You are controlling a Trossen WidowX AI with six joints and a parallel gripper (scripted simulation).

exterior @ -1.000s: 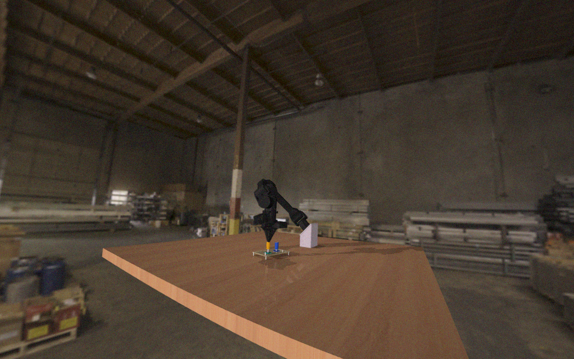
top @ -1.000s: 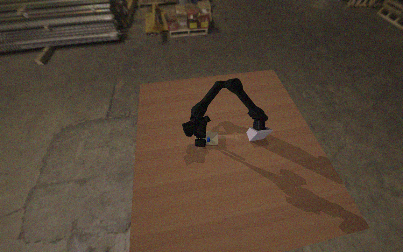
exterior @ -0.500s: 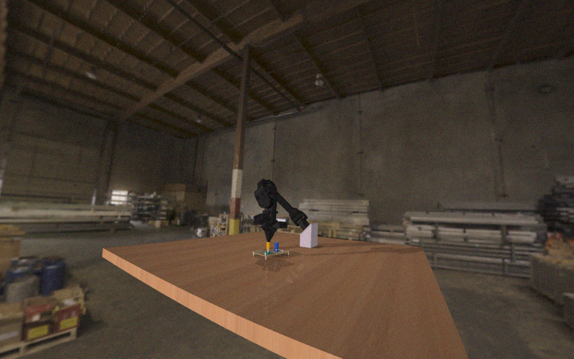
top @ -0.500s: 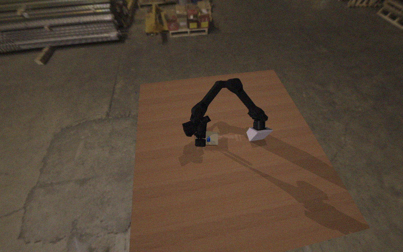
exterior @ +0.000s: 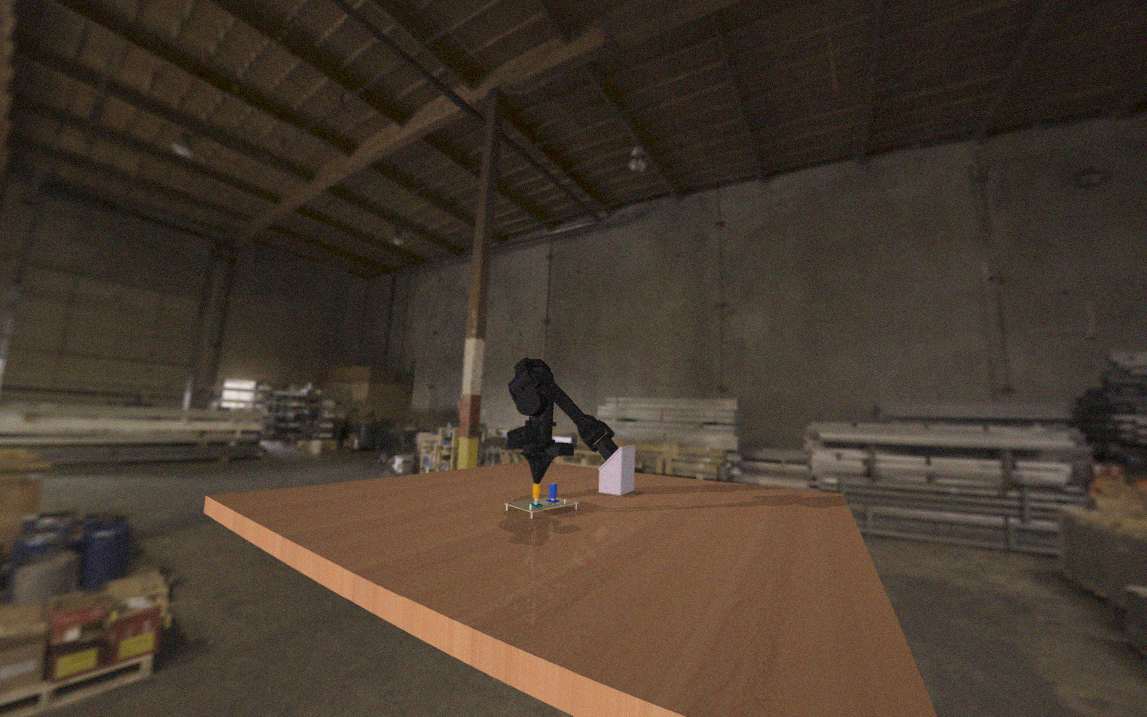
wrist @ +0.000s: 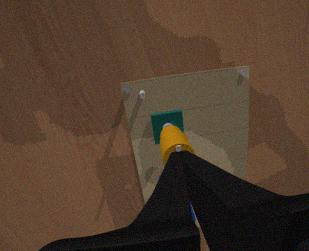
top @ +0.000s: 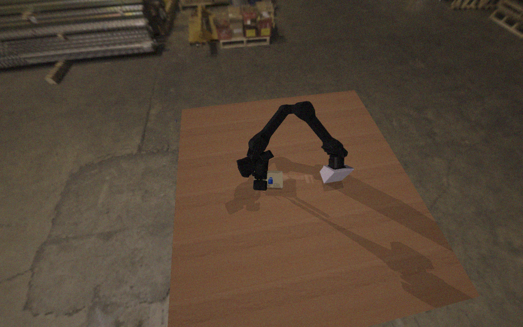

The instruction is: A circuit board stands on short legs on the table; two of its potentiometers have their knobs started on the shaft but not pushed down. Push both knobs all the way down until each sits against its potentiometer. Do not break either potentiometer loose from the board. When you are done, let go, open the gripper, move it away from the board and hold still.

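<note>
Right now my gripper tip is 10 mm above the orange knob. Round my gripper tip: blue knob: 50 mm behind, 20 mm below, 10 mm to the left.
</note>
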